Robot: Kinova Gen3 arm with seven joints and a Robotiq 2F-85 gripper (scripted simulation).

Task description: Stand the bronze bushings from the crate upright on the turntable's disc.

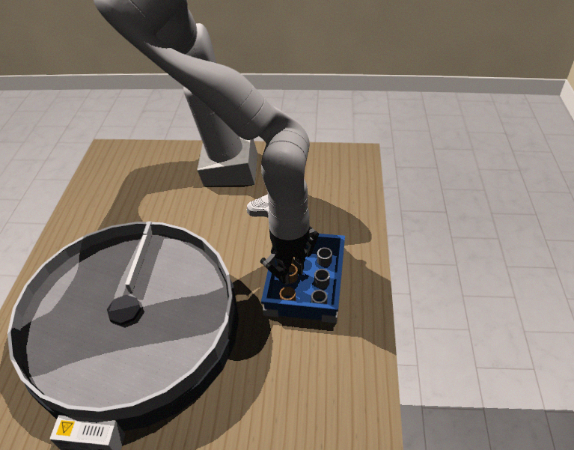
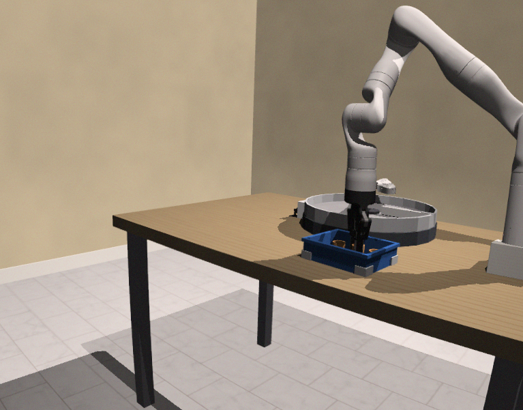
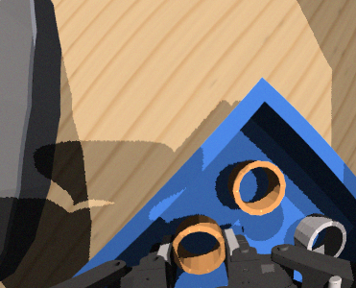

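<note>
Now: hand 3 cm to the right of the blue crate and 1 cm above it. Round my hand: grey turntable disc (15 cm ahead, 30 cm to the right, 2 cm above).
</note>
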